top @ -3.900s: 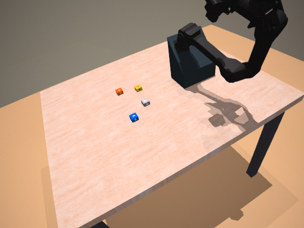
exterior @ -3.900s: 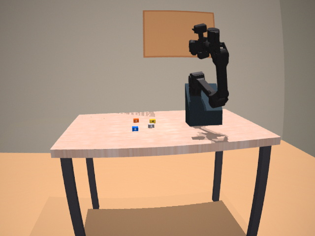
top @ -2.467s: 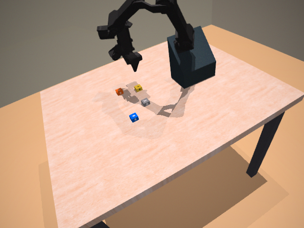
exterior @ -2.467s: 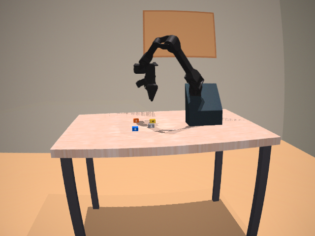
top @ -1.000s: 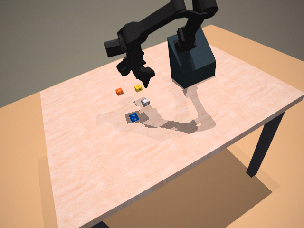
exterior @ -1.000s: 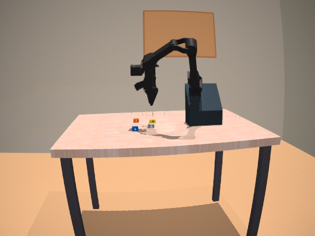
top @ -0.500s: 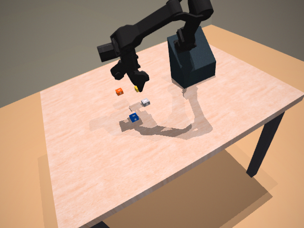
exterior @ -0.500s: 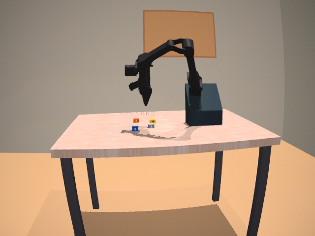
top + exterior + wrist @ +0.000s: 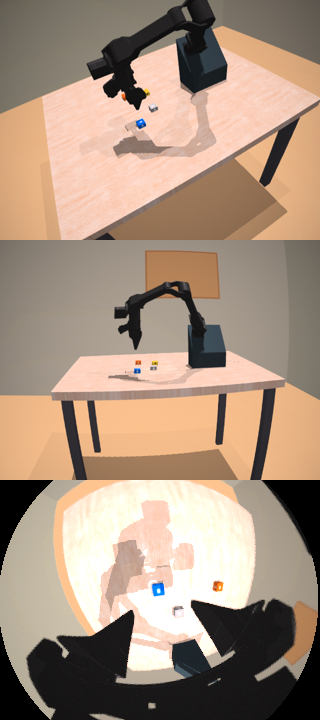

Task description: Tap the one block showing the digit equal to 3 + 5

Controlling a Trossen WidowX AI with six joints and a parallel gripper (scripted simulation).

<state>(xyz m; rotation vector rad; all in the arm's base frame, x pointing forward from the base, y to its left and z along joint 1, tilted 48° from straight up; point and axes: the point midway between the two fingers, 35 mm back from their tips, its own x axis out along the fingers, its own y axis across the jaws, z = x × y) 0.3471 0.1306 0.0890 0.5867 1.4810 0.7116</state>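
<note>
Right now the blue block is 10 mm behind my gripper tip and 120 mm below it. From my gripper tip the other things lie so: grey block 90 mm behind, 70 mm to the right, 120 mm below; orange block 10 mm behind, 230 mm to the right, 120 mm below; yellow block 100 mm behind, 200 mm to the right, 120 mm below.
</note>
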